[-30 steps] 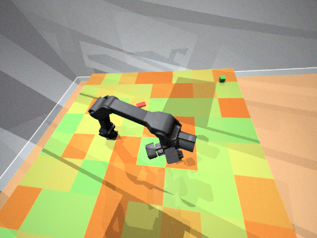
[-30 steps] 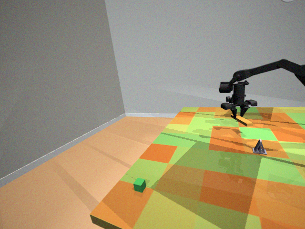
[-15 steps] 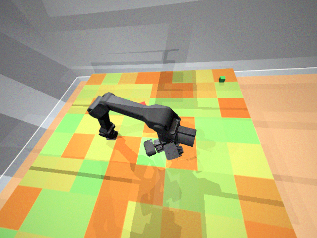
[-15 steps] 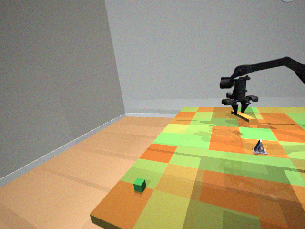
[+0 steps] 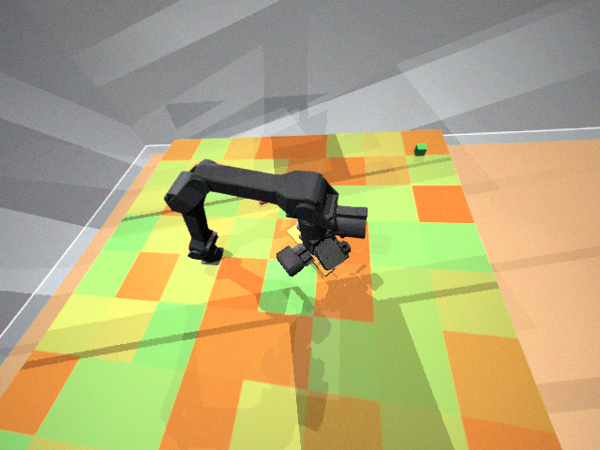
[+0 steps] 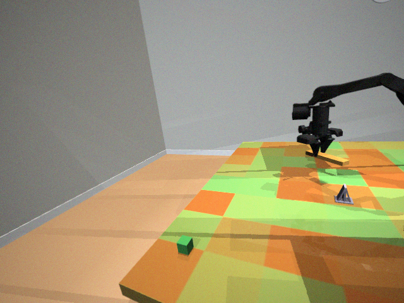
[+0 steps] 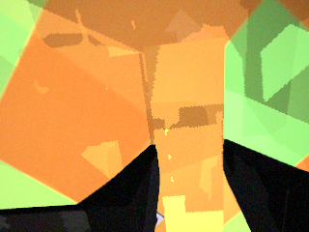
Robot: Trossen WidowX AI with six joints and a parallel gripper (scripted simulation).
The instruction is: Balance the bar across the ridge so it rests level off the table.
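The orange bar is 2 cm to the left of my gripper tip and 2 cm behind it. From my gripper tip the other things lie so: red block (28 cm to the left, 22 cm behind, 10 cm below); then green cube (53 cm to the left, 37 cm ahead, 10 cm below).
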